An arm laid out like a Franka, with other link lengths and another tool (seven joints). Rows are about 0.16 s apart.
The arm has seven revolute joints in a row. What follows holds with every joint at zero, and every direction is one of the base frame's.
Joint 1 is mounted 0.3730 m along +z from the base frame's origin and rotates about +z.
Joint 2 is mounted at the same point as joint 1 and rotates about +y.
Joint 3 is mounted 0.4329 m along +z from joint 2 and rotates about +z.
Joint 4 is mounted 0.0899 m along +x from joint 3 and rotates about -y.
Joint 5 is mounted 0.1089 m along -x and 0.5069 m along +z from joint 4 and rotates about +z.
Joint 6 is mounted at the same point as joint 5 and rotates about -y.
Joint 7 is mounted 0.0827 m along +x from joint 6 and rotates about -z.
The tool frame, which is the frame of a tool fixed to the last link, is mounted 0.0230 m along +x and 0.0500 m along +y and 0.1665 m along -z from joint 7; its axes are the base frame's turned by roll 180.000, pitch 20.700 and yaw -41.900 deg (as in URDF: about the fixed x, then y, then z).
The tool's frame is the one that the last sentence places.
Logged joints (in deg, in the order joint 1, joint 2, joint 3, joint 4, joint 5, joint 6, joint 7), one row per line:
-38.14 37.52 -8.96 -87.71 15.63 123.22 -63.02
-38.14 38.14 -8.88 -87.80 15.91 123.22 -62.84
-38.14 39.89 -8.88 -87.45 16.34 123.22 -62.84
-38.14 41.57 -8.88 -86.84 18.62 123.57 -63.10
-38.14 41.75 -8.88 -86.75 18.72 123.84 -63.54
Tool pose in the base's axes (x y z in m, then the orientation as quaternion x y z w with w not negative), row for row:
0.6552 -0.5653 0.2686 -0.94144 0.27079 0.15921 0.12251
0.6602 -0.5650 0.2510 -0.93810 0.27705 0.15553 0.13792
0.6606 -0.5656 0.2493 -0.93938 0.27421 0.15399 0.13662
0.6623 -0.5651 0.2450 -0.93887 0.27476 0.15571 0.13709
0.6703 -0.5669 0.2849 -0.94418 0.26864 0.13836 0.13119
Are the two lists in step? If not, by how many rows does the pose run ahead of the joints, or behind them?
The pose runs 2 rows ahead of the joints: the pose in row i belongs to the joints in row i + 2.
